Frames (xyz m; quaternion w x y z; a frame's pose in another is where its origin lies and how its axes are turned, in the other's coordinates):
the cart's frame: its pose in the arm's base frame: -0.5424 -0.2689 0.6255 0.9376 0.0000 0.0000 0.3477
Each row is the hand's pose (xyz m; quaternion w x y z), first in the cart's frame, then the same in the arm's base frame.
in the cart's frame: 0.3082 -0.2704 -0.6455 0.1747 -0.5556 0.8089 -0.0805
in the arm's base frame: -0.1324 -0.2730 -0.0200 0.1918 -0.8022 0.5652 -0.0147
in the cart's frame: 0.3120 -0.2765 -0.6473 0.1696 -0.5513 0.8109 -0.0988
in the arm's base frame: -0.1256 -0.2751 -0.0218 0.1934 -0.7988 0.5686 -0.0337
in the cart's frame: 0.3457 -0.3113 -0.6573 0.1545 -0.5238 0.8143 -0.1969
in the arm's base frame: -0.0773 -0.2795 -0.0318 0.2133 -0.7742 0.5813 -0.1309
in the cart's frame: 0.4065 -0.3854 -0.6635 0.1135 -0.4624 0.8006 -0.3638
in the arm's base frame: 0.0171 -0.2961 -0.0380 0.2329 -0.7119 0.5899 -0.3016
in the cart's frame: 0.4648 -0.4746 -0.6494 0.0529 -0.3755 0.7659 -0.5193
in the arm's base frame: 0.1195 -0.3257 -0.0239 0.2302 -0.6184 0.5875 -0.4685
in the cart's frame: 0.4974 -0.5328 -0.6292 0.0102 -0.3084 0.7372 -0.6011
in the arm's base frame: 0.1821 -0.3486 -0.0037 0.2186 -0.5455 0.5840 -0.5600
